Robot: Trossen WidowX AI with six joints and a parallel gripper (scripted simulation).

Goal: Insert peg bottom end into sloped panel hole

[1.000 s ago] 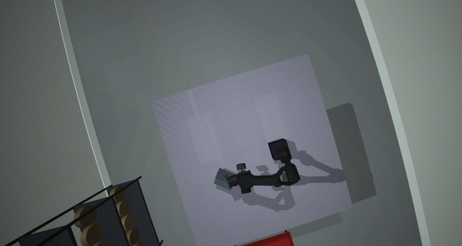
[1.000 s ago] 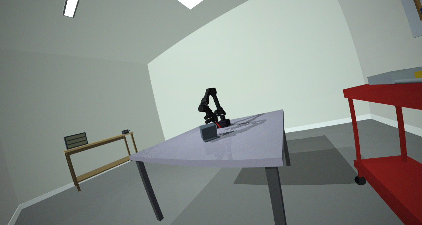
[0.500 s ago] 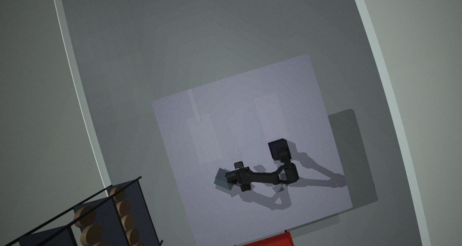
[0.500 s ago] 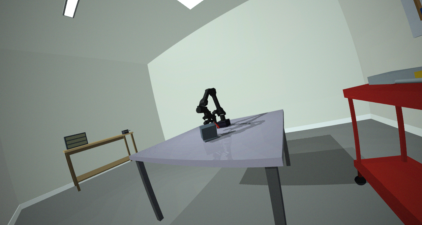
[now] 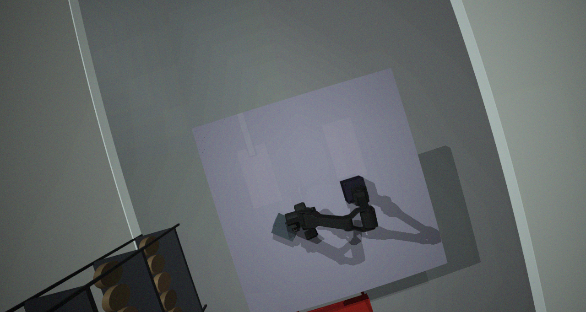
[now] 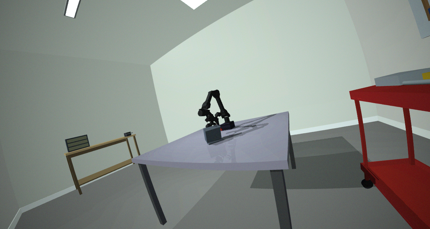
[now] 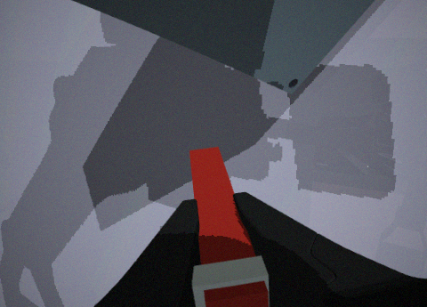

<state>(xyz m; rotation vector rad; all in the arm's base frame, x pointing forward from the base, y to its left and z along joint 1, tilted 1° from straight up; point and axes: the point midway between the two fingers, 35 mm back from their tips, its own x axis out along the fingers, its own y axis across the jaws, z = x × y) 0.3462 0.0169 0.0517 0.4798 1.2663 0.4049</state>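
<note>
Right now the panel block is 11 cm ahead of my gripper tip, 3 cm below it and 2 cm to the right of it. The rest, counted from my gripper tip: red square-sided peg (1 cm to the right, 1 cm behind, 1 cm above).
</note>
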